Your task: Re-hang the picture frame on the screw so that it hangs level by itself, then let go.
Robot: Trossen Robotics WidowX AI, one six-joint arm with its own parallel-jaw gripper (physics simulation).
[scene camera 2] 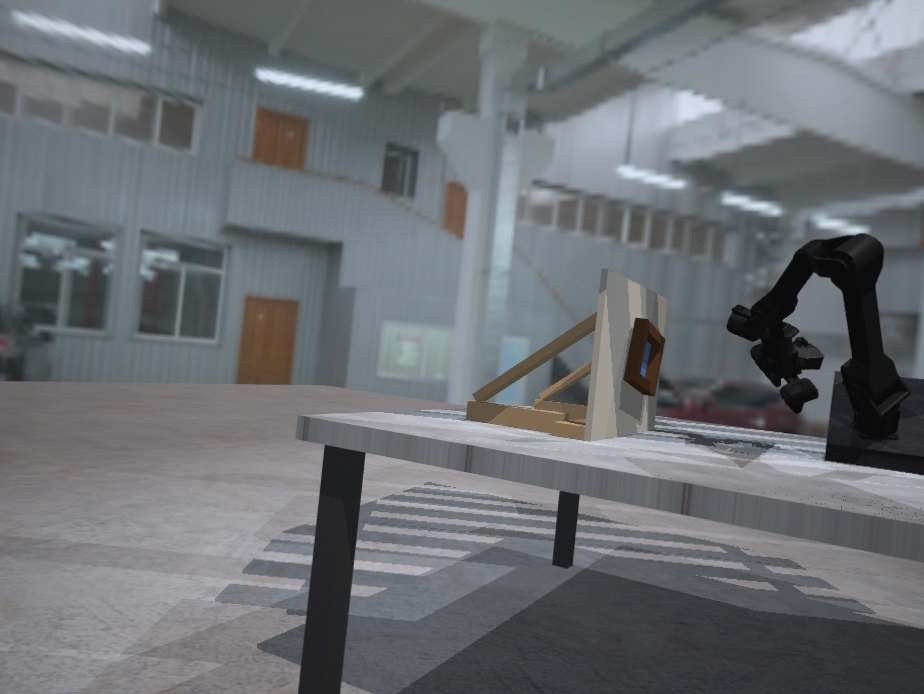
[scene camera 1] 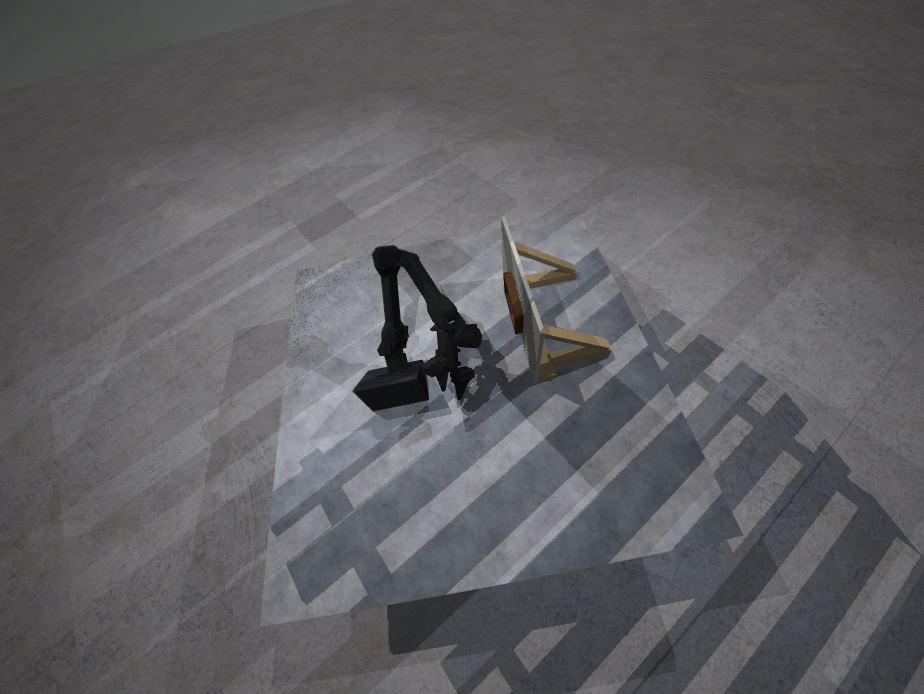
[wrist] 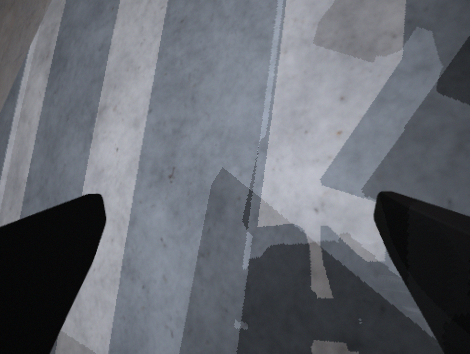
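Seen in the pictures: gripper, fingertip midpoint: (scene camera 1: 451,395) (wrist: 241,206); arm's base, origin of the base link: (scene camera 2: 876,425) (scene camera 1: 397,368).
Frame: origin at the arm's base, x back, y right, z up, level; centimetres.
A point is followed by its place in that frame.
Observation:
The brown picture frame (scene camera 1: 513,302) {x -41.6, y -2.4, z 14.0 cm} (scene camera 2: 634,360) {x -43.7, y -14.7, z 7.6 cm}, with a blue picture inside, is against the front face of the pale upright board (scene camera 1: 532,339) {x -42.9, y 10.4, z 11.2 cm} (scene camera 2: 606,373) {x -46.9, y -25.2, z 4.6 cm}. It sits well above the table. The screw does not show, and I cannot tell from these angles whether the frame is level. My gripper (scene camera 1: 451,390) {x -14.9, y 16.2, z 2.8 cm} (wrist: 241,206) {x -14.9, y 16.2, z 2.8 cm} is open and empty, with its fingers wide apart and pointing down. It hangs above the table between the arm's base and the board, apart from the frame. The frame does not show in the wrist view.
Two wooden braces (scene camera 1: 578,341) {x -56.9, y 13.3, z 6.6 cm} (scene camera 2: 534,358) {x -60.8, y -24.9, z 5.9 cm} hold the board up from behind. The black arm base (scene camera 1: 392,388) {x 1.6, y 9.9, z 6.6 cm} (scene camera 2: 870,448) {x -1.2, y -3.9, z -4.2 cm} stands on the table (scene camera 1: 478,522) {x -12.0, y 51.2, z -7.6 cm} (scene camera 2: 448,448) {x -62.6, y -58.4, z -8.7 cm} in front of the board. Striped shadows cross the tabletop. A table edge shows in scene camera 2.

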